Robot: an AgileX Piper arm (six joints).
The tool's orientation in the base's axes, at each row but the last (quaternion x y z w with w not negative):
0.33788 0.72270 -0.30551 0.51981
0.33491 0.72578 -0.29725 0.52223
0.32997 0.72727 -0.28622 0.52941
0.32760 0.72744 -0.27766 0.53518
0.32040 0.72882 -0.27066 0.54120
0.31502 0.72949 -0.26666 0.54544
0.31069 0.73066 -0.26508 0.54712
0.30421 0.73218 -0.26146 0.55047
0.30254 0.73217 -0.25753 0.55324
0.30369 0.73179 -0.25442 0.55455
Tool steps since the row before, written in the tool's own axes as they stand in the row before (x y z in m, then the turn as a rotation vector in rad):
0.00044 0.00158 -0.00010 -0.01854 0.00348 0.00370
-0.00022 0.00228 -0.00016 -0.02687 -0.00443 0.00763
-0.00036 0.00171 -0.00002 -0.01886 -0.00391 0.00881
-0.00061 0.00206 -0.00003 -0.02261 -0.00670 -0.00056
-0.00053 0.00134 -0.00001 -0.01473 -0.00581 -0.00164
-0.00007 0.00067 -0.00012 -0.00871 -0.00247 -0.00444
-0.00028 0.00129 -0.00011 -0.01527 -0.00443 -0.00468
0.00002 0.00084 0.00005 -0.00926 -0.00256 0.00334
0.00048 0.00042 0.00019 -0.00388 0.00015 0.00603
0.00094 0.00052 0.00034 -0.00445 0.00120 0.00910
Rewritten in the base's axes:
0.00112 0.00108 -0.00054 0.00911 -0.00406 0.01643
0.00178 0.00145 0.00007 0.00692 -0.01333 0.02396
0.00141 0.00101 0.00024 0.00624 -0.01250 0.01592
0.00171 0.00121 0.00048 -0.00071 -0.00786 0.02223
0.00112 0.00078 0.00045 -0.00235 -0.00511 0.01489
0.00044 0.00052 0.00007 -0.00284 0.00016 0.00967
0.00095 0.00089 0.00024 -0.00309 -0.00205 0.01615
0.00064 0.00054 -0.00007 0.00222 -0.00559 0.00820
0.00033 0.00023 -0.00053 0.00485 -0.00480 0.00220
0.00041 0.00027 -0.00101 0.00774 -0.00635 0.00193

